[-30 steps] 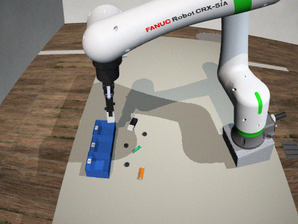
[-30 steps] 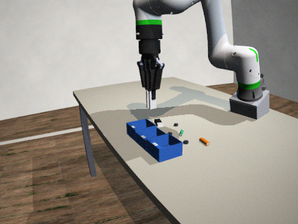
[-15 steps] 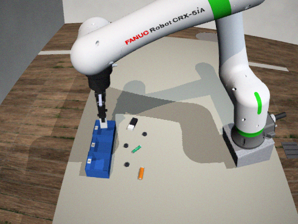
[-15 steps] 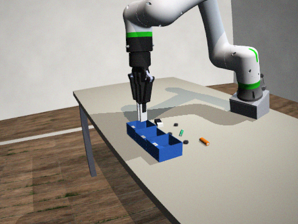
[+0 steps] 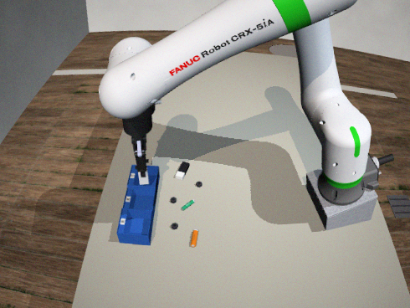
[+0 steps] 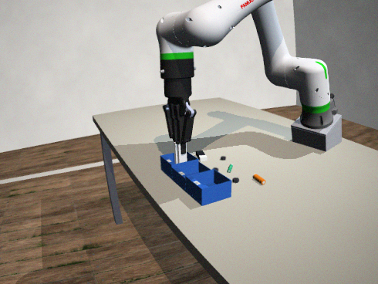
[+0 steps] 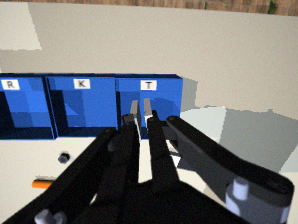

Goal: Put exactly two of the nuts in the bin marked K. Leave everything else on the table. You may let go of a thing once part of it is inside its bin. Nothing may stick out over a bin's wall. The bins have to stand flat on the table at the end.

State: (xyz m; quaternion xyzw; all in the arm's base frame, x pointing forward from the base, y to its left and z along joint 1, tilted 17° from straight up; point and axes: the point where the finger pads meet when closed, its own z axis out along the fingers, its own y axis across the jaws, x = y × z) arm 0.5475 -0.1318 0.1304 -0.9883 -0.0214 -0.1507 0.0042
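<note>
Right now the blue three-compartment bin is 8 cm to the left of my hand, 4 cm below it and 1 cm ahead of it. Also, from my hand: white block: 12 cm behind, 5 cm to the right, 5 cm below; green cylinder: 12 cm behind, 8 cm to the left, 6 cm below; orange cylinder: 19 cm to the left, 13 cm behind, 5 cm below.
</note>
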